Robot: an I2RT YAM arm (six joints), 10 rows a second.
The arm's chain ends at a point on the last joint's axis. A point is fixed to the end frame.
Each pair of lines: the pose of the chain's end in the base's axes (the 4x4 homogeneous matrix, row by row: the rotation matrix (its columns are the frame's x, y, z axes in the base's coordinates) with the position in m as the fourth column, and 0 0 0 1 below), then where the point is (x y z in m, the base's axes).
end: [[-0.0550 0.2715 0.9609 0.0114], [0.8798 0.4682 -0.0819 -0.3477], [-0.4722 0.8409 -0.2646 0.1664], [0 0 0 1]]
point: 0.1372 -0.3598 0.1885
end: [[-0.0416 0.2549 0.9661 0.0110], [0.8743 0.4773 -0.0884 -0.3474], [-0.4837 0.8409 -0.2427 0.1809], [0 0 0 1]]
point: 0.1362 -0.3597 0.2058
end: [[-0.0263 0.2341 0.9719 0.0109], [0.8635 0.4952 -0.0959 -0.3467], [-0.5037 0.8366 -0.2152 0.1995], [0 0 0 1]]
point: 0.1354 -0.3587 0.2280
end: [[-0.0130 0.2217 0.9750 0.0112], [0.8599 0.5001 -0.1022 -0.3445], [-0.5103 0.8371 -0.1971 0.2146], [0 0 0 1]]
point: 0.1351 -0.3569 0.2454
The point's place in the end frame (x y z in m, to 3 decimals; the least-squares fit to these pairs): -0.028 0.047 0.116
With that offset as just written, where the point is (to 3 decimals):
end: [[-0.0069 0.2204 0.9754 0.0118], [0.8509 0.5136 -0.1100 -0.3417], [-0.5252 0.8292 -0.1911 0.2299], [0 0 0 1]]
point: 0.135 -0.354 0.261
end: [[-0.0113 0.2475 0.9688 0.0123], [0.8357 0.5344 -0.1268 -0.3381], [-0.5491 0.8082 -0.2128 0.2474], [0 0 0 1]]
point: 0.137 -0.351 0.276
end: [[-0.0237 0.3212 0.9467 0.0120], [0.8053 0.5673 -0.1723 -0.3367], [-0.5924 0.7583 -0.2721 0.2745], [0 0 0 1]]
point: 0.138 -0.353 0.295
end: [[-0.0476 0.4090 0.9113 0.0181], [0.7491 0.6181 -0.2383 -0.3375], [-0.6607 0.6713 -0.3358 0.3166], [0 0 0 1]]
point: 0.144 -0.357 0.328
